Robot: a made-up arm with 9 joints. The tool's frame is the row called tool.
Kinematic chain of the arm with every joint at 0, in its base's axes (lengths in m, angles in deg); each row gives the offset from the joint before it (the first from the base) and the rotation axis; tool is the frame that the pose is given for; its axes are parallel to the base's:
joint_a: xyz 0 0 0.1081 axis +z
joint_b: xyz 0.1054 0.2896 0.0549 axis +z
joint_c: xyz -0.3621 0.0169 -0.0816 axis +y
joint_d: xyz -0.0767 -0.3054 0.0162 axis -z
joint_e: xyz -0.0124 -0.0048 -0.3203 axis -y
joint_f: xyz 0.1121 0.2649 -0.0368 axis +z
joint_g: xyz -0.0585 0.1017 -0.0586 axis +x
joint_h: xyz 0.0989 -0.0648 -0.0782 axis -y
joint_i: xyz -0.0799 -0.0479 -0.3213 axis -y
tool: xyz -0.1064 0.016 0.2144
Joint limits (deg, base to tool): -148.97..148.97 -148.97..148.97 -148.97..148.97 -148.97..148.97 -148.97..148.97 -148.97..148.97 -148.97..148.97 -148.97..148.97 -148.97..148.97
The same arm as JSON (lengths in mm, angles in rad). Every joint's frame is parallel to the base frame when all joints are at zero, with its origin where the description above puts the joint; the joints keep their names.
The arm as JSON. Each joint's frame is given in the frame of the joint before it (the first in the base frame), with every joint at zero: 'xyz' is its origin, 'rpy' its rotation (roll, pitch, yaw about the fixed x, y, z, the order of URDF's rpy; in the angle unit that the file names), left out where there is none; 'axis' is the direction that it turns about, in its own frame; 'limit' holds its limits. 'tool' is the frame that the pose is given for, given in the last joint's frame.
{
  "units": {
    "length": "mm",
    "angle": "rad"
  },
  "joints": [
    {
      "name": "joint_a",
      "type": "revolute",
      "origin": {
        "xyz": [
          0.0,
          0.0,
          108.1
        ]
      },
      "axis": [
        0.0,
        0.0,
        1.0
      ],
      "limit": {
        "lower": -2.6,
        "upper": 2.6
      }
    },
    {
      "name": "joint_b",
      "type": "revolute",
      "origin": {
        "xyz": [
          105.4,
          289.6,
          54.9
        ]
      },
      "axis": [
        0.0,
        0.0,
        1.0
      ],
      "limit": {
        "lower": -2.6,
        "upper": 2.6
      }
    },
    {
      "name": "joint_c",
      "type": "revolute",
      "origin": {
        "xyz": [
          -362.1,
          16.9,
          -81.6
        ]
      },
      "axis": [
        0.0,
        1.0,
        0.0
      ],
      "limit": {
        "lower": -2.6,
        "upper": 2.6
      }
    },
    {
      "name": "joint_d",
      "type": "revolute",
      "origin": {
        "xyz": [
          -76.7,
          -305.4,
          16.2
        ]
      },
      "axis": [
        0.0,
        0.0,
        -1.0
      ],
      "limit": {
        "lower": -2.6,
        "upper": 2.6
      }
    },
    {
      "name": "joint_e",
      "type": "revolute",
      "origin": {
        "xyz": [
          -12.4,
          -4.8,
          -320.3
        ]
      },
      "axis": [
        0.0,
        -1.0,
        0.0
      ],
      "limit": {
        "lower": -2.6,
        "upper": 2.6
      }
    },
    {
      "name": "joint_f",
      "type": "revolute",
      "origin": {
        "xyz": [
          112.1,
          264.9,
          -36.8
        ]
      },
      "axis": [
        0.0,
        0.0,
        1.0
      ],
      "limit": {
        "lower": -2.6,
        "upper": 2.6
      }
    },
    {
      "name": "joint_g",
      "type": "revolute",
      "origin": {
        "xyz": [
          -58.5,
          101.7,
          -58.6
        ]
      },
      "axis": [
        1.0,
        0.0,
        0.0
      ],
      "limit": {
        "lower": -2.6,
        "upper": 2.6
      }
    },
    {
      "name": "joint_h",
      "type": "revolute",
      "origin": {
        "xyz": [
          98.9,
          -64.8,
          -78.2
        ]
      },
      "axis": [
        0.0,
        -1.0,
        0.0
      ],
      "limit": {
        "lower": -2.6,
        "upper": 2.6
      }
    },
    {
      "name": "joint_i",
      "type": "revolute",
      "origin": {
        "xyz": [
          -79.9,
          -47.9,
          -321.3
        ]
      },
      "axis": [
        0.0,
        -1.0,
        0.0
      ],
      "limit": {
        "lower": -2.6,
        "upper": 2.6
      }
    }
  ],
  "tool": {
    "origin": {
      "xyz": [
        -106.4,
        16.0,
        214.4
      ]
    }
  }
}

